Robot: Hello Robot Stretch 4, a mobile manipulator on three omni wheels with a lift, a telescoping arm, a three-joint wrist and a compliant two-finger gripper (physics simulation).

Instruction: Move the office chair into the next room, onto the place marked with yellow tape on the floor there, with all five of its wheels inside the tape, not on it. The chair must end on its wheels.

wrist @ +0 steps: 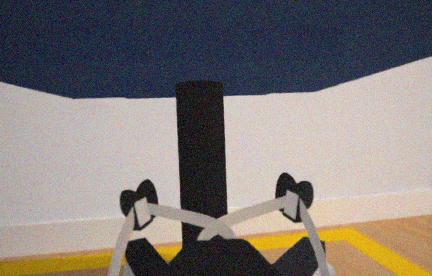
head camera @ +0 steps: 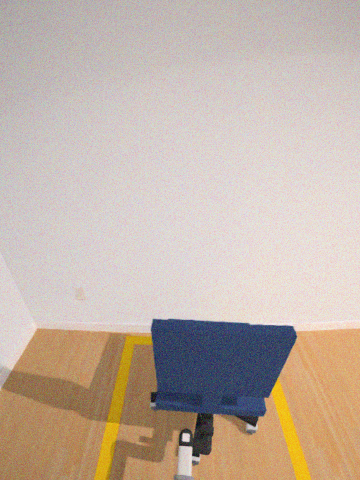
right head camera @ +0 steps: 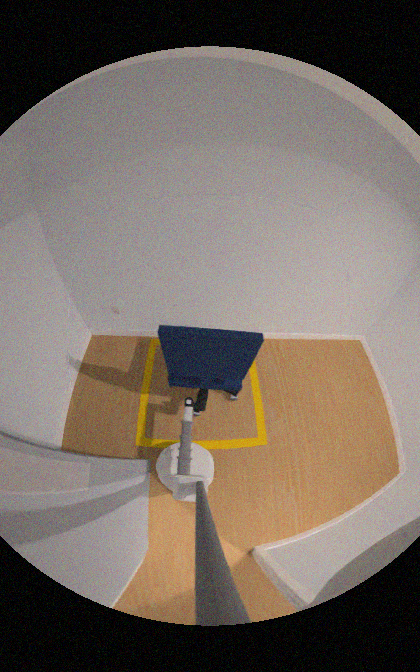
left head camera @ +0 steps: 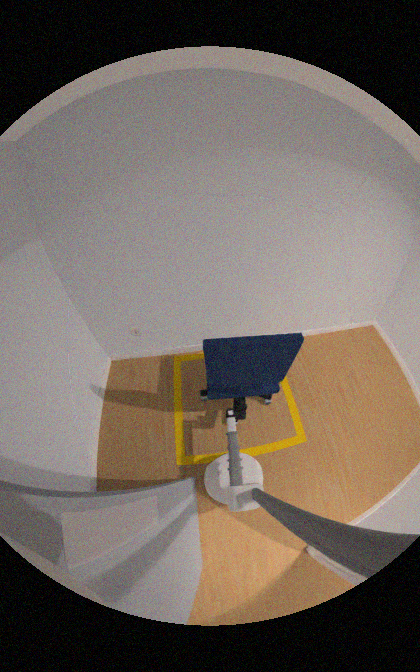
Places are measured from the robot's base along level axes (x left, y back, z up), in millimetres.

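Where they show: gripper, fingertip midpoint: (wrist: 216, 191).
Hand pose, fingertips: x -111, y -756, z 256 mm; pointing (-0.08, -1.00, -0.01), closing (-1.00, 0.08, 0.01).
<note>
After its pixels a point has its place.
The office chair (head camera: 220, 357) @[x -100, y -545, z 829 mm] (left head camera: 250, 362) (right head camera: 210, 355) @[x -108, y -544, z 805 mm] (wrist: 200, 45) @[x -99, y -685, z 372 mm] stands upright with its blue back towards me. Three wheels show in the head view, at left, right and near side, all on floor inside the yellow tape (head camera: 116, 410) @[x 432, y -672, z -27 mm] (left head camera: 178, 410) (right head camera: 235, 443) @[x -388, y -212, z -27 mm] (wrist: 320, 238). The other wheels are hidden under the seat and back, and the chair back covers part of the far tape. My gripper (wrist: 216, 191) @[x -111, y -756, z 255 mm] is open in the wrist view, its fingertips apart on either side of the chair's black post, with no contact visible. The fingers cannot be made out in the head views.
A white wall (head camera: 200, 200) @[x -21, y -1305, z 1082 mm] rises close behind the far tape, and another wall (head camera: 10, 310) @[x 1292, y -1068, z 325 mm] stands on the left. My round white base (left head camera: 252, 472) (right head camera: 200, 460) @[x -103, y -65, z 187 mm] is at the near tape edge. Wall ends stand behind it on both sides of an opening.
</note>
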